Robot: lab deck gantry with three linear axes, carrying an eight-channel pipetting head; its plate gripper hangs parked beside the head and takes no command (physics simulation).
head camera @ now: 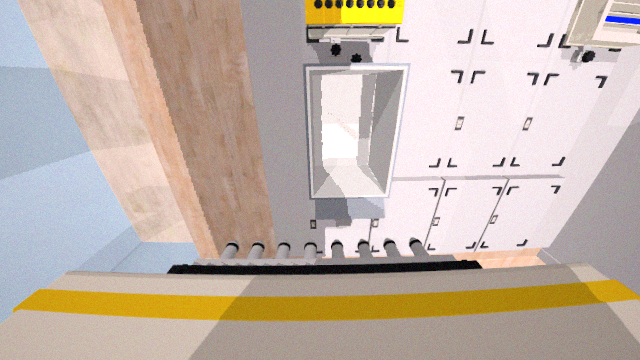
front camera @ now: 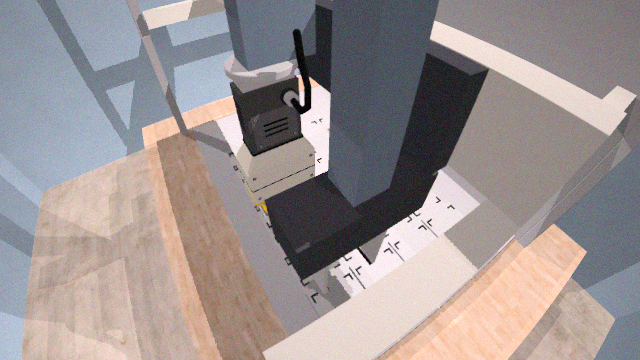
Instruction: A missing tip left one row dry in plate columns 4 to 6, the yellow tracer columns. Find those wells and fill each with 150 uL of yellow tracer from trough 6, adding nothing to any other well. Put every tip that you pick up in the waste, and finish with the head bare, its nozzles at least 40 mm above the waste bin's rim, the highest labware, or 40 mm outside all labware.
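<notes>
In the head view, the pipetting head's nozzles (head camera: 324, 246) stand in one row, all visibly bare, with no tips. They appear beyond the lower end of the open waste bin (head camera: 384, 115); their height above its rim cannot be judged. The yellow tip rack (head camera: 370, 16) shows partly at the top edge. The trough block (head camera: 582, 25), with blue in one trough, is cut off at top right. In the front view, the head (front camera: 282, 165) stands behind the parked plate gripper (front camera: 340, 245). One gripper finger (front camera: 371, 249) shows partly; the other is hidden. The well plate shows in neither view.
The gripper's dark block (front camera: 315, 215) and blue-grey column (front camera: 375, 115) hide much of the deck in the front view. A beige frame rail (front camera: 390, 295) crosses the near side. Black clamp knobs (head camera: 335, 49) (head camera: 588, 56) stand beside the rack and the trough block.
</notes>
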